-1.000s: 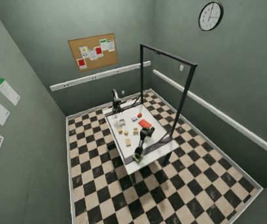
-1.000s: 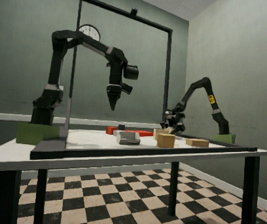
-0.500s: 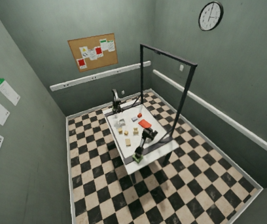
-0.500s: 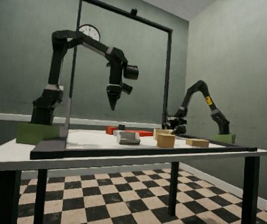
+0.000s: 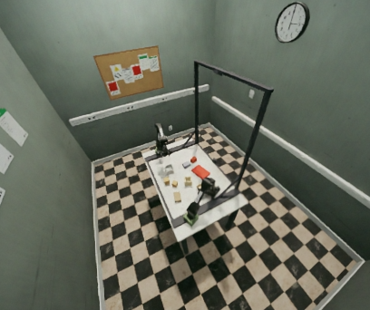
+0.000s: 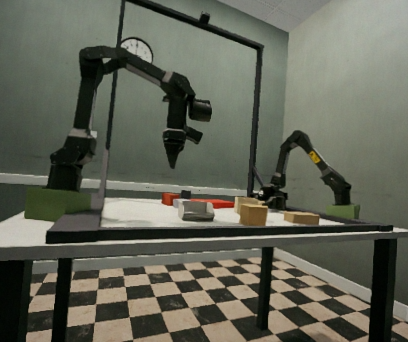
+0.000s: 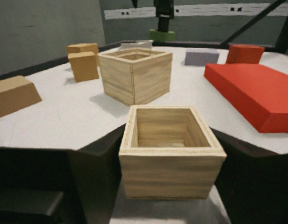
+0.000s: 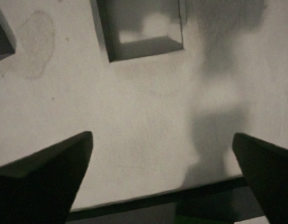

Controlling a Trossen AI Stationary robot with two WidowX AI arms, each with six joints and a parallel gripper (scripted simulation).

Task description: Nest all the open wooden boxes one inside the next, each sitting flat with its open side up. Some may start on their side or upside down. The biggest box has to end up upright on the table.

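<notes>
Now: right hand 160 mm above the grey open box and 80 mm to the right of it. From my right hand the other things lie so: flat red block (320 mm behind, 280 mm to the left, 170 mm below); then grey block (210 mm behind, 170 mm below, 100 mm to the left); then flat brown box (470 mm to the left, 170 mm below, 50 mm ahead).
</notes>
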